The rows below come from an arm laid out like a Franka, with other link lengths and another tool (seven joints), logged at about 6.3 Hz.
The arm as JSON. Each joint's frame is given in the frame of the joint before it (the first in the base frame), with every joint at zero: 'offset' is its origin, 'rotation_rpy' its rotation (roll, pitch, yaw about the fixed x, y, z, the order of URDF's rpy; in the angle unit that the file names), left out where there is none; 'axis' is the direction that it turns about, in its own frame. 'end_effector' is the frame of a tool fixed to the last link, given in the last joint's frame.
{
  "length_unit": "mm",
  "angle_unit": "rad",
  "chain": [
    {
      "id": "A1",
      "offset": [
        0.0,
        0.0,
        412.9
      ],
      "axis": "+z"
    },
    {
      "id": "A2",
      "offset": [
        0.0,
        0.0,
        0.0
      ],
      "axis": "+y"
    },
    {
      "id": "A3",
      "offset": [
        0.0,
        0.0,
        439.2
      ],
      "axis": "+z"
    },
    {
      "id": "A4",
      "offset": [
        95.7,
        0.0,
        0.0
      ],
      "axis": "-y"
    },
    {
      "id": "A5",
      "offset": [
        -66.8,
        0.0,
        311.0
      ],
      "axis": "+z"
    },
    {
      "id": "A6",
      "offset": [
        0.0,
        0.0,
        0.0
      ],
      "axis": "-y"
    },
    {
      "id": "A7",
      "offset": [
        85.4,
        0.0,
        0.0
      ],
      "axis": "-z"
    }
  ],
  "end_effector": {
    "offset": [
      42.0,
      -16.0,
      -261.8
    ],
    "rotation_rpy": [
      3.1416,
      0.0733,
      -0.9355
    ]
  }
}
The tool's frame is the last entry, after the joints.
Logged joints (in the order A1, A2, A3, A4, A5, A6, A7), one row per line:
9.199, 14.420, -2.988, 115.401, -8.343, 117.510, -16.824
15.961, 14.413, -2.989, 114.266, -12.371, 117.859, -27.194
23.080, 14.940, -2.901, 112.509, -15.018, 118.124, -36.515
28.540, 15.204, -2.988, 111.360, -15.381, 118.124, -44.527
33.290, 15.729, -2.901, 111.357, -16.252, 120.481, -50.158
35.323, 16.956, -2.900, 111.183, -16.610, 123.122, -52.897
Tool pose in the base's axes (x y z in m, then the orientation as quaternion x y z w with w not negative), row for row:
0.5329, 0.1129, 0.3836, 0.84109, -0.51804, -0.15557, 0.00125
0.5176, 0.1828, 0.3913, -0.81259, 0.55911, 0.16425, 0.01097
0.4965, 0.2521, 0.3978, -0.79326, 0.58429, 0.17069, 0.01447
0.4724, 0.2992, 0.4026, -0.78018, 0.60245, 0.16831, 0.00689
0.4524, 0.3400, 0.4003, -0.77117, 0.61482, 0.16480, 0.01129
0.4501, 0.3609, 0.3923, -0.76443, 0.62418, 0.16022, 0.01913
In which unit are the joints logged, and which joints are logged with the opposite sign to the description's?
The joints are logged in degrees. Opposite sign: A3, A4, A5, A7.
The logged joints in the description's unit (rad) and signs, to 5 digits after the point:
0.16055, 0.25168, 0.05215, -2.01413, 0.14561, 2.05094, 0.29363
0.27857, 0.25155, 0.05217, -1.99432, 0.21591, 2.05703, 0.47462
0.40282, 0.26075, 0.05063, -1.96365, 0.26211, 2.06165, 0.63731
0.49812, 0.26536, 0.05215, -1.94360, 0.26845, 2.06165, 0.77714
0.58102, 0.27452, 0.05063, -1.94355, 0.28365, 2.10279, 0.87542
0.61650, 0.29594, 0.05061, -1.94051, 0.28990, 2.14888, 0.92323

